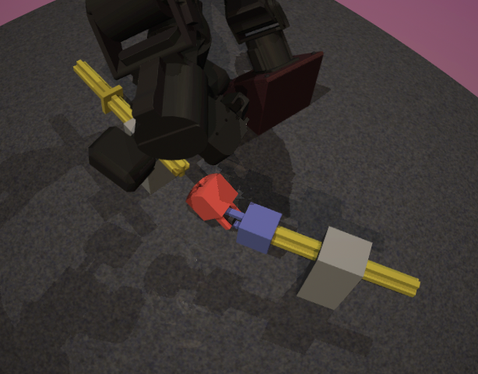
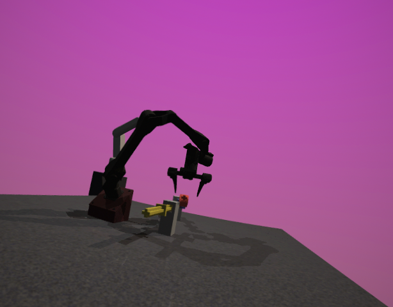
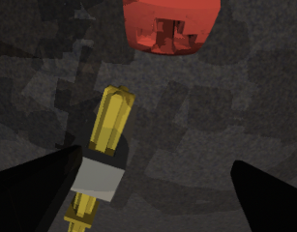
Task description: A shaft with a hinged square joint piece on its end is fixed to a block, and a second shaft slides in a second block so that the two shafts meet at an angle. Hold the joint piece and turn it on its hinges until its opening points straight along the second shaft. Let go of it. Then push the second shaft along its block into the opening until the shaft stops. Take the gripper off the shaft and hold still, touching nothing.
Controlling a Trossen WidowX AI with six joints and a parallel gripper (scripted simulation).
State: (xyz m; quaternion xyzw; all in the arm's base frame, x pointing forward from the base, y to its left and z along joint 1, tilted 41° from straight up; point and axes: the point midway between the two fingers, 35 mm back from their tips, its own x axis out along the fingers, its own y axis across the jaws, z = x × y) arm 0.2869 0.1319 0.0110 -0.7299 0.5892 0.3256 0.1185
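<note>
The red joint piece lies 3 cm behind my gripper tip, 8 cm to the left of it and 3 cm below it.
</note>
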